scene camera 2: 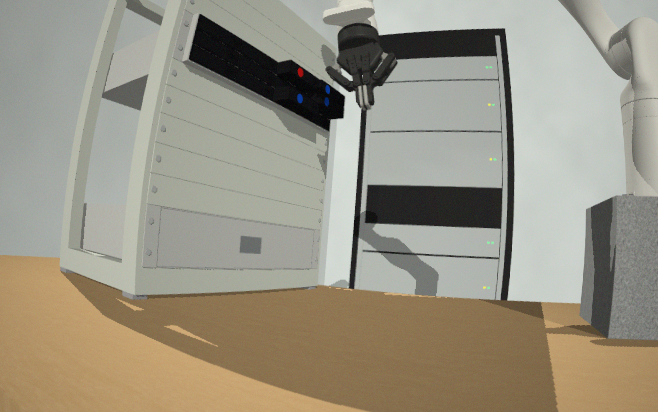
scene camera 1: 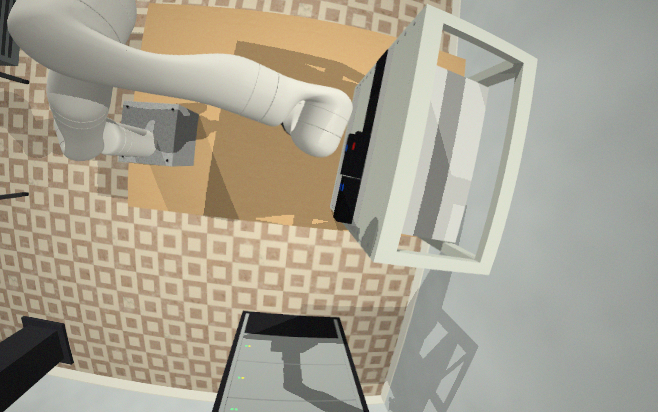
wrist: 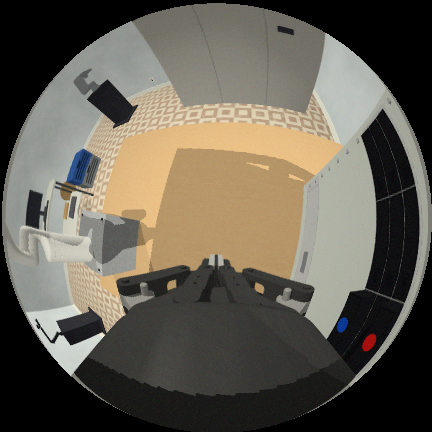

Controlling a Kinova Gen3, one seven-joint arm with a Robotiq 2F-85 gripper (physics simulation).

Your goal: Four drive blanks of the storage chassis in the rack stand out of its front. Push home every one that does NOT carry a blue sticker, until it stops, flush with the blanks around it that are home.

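Seen in the pictures: gripper, between the fingertips: (scene camera 2: 365, 107) (wrist: 215, 262); arm's base, origin of its link: (scene camera 2: 652, 206) (scene camera 1: 144, 143) (wrist: 87, 248).
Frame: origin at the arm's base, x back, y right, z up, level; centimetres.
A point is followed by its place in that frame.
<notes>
The storage chassis (scene camera 1: 377, 85) {x -69.8, y -19.7, z 22.7 cm} (scene camera 2: 225, 55) {x -70.0, y -21.2, z 20.6 cm} (wrist: 395, 165) {x -70.0, y -20.9, z 22.4 cm} is a black band of blanks across the rack's upper front. The blank with a red sticker (scene camera 1: 353, 146) {x -65.3, y -3.4, z 24.1 cm} (scene camera 2: 300, 72) {x -65.4, y -3.5, z 23.9 cm} (wrist: 369, 342) stands out of it. Directly below, a blank with a blue sticker (scene camera 2: 300, 98) {x -64.8, y -3.2, z 18.3 cm} (wrist: 342, 324) {x -64.8, y -3.4, z 18.4 cm} also stands out. At the right end in scene camera 2, an upper blue-stickered blank (scene camera 2: 327, 89) {x -64.0, y 6.4, z 23.9 cm} and a lower blue-stickered blank (scene camera 2: 326, 102) {x -64.0, y 6.5, z 20.8 cm} stand out, one above the other. My gripper (scene camera 2: 366, 106) {x -49.2, y -9.3, z 13.1 cm} (wrist: 215, 262) {x -49.2, y -9.3, z 13.1 cm} is shut and empty, pointing down in front of the rack, apart from the blanks. The arm hides it in scene camera 1.
The pale rack (scene camera 1: 400, 150) {x -70.1, y -2.4, z 40.9 cm} (scene camera 2: 135, 200) {x -74.1, y -31.7, z -5.3 cm} stands on the wooden table top (scene camera 1: 175, 35) {x 4.0, y -46.4, z -19.2 cm} (scene camera 2: 50, 325) {x -63.9, y -49.8, z -19.2 cm} (wrist: 140, 145) {x 0.0, y -50.8, z -19.2 cm}. A second cabinet (scene camera 1: 295, 327) (scene camera 2: 435, 105) with small lights stands beyond the table. The grey pedestal block (scene camera 1: 147, 132) {x -3.1, y -3.5, z 3.8 cm} (scene camera 2: 635, 265) {x -8.0, y -13.9, z -9.5 cm} (wrist: 117, 250) {x -10.9, y -1.8, z -8.0 cm} is on the side away from the rack.
</notes>
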